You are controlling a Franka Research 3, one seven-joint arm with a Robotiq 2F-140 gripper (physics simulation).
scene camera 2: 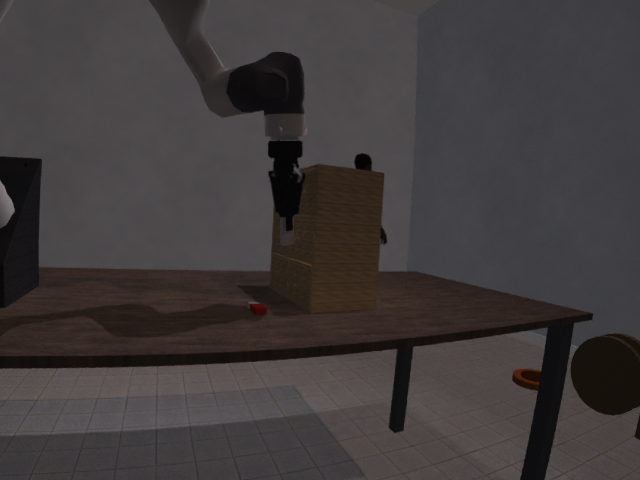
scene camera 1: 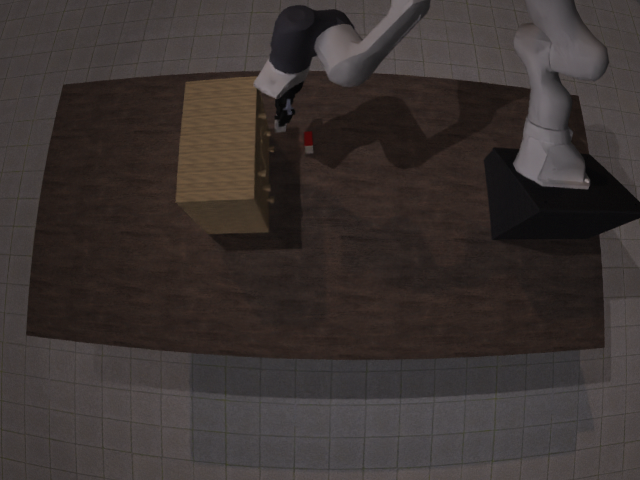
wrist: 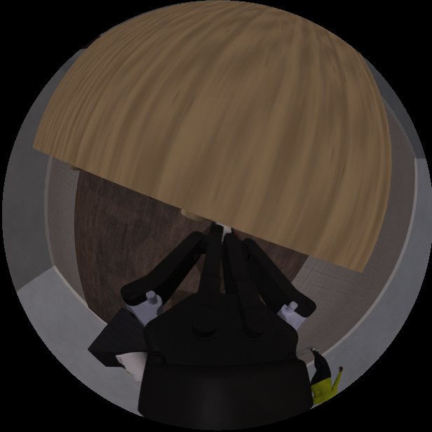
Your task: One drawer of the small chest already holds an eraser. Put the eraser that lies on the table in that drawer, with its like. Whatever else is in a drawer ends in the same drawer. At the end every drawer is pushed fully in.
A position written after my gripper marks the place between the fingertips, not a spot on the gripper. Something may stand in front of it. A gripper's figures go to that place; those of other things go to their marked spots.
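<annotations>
Small wooden chest (scene camera 2: pixel 348 215), 88 cm from the lens. My gripper (scene camera 2: pixel 287 244), 88 cm from the lens.
</annotations>
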